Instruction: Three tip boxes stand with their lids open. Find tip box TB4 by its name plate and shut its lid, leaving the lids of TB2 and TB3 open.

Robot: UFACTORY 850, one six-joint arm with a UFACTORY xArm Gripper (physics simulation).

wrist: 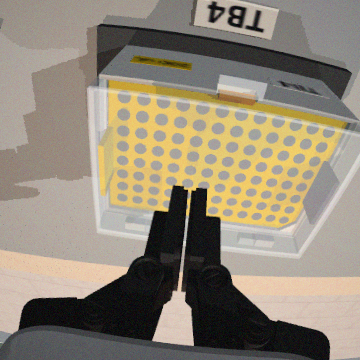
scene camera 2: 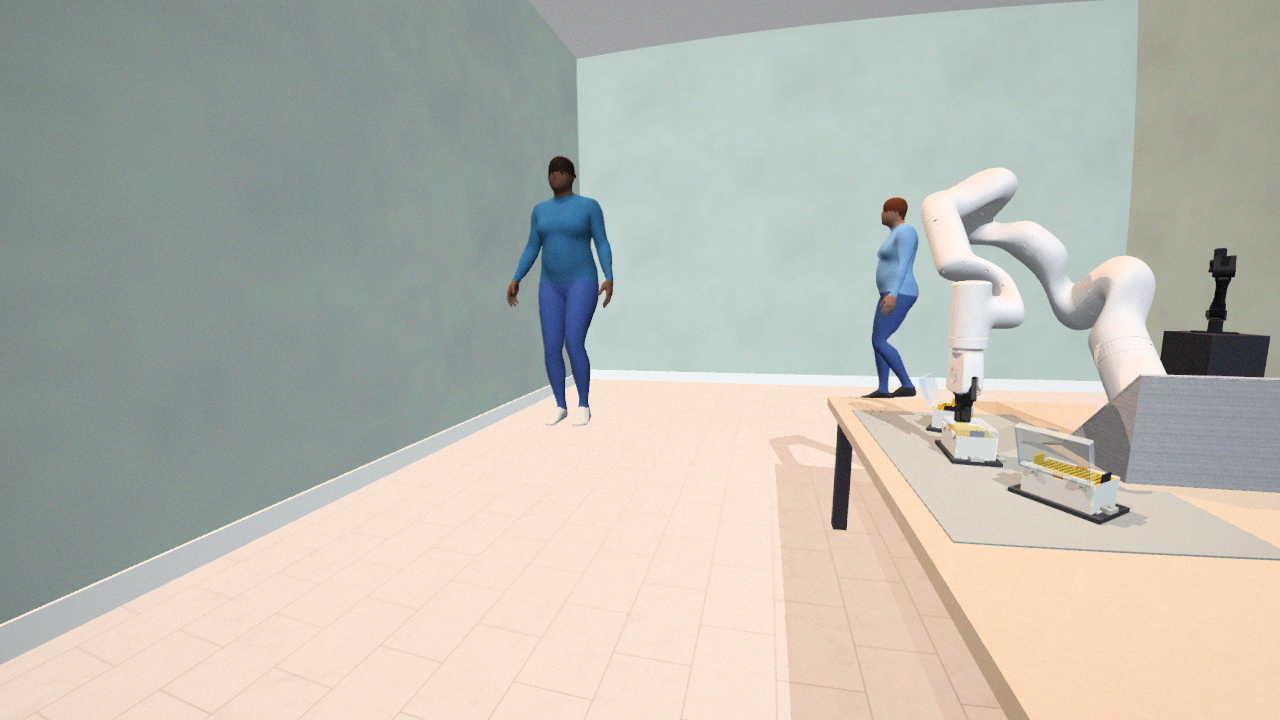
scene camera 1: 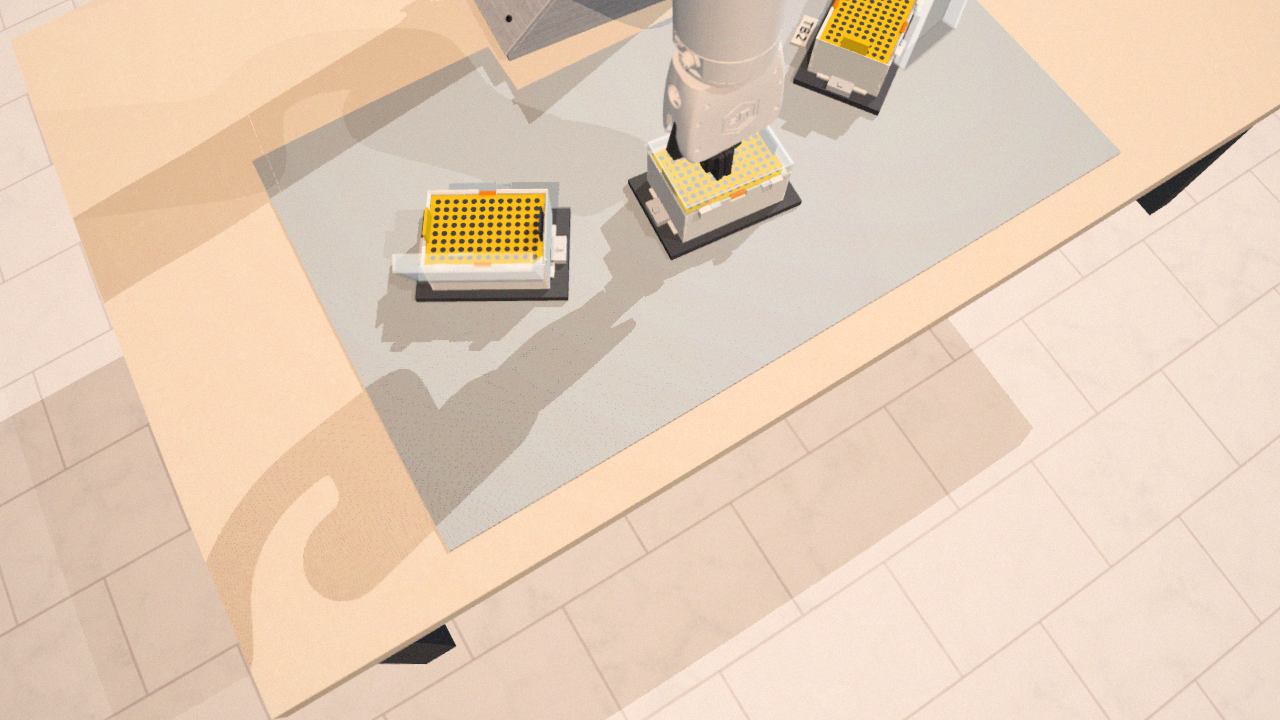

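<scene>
You'd find my gripper in the wrist view (187, 207), and scene camera 2 and scene camera 1 show my gripper too. On my gripper, (scene camera 1: 719, 165) and (scene camera 2: 955, 408) are the same spot.
</scene>
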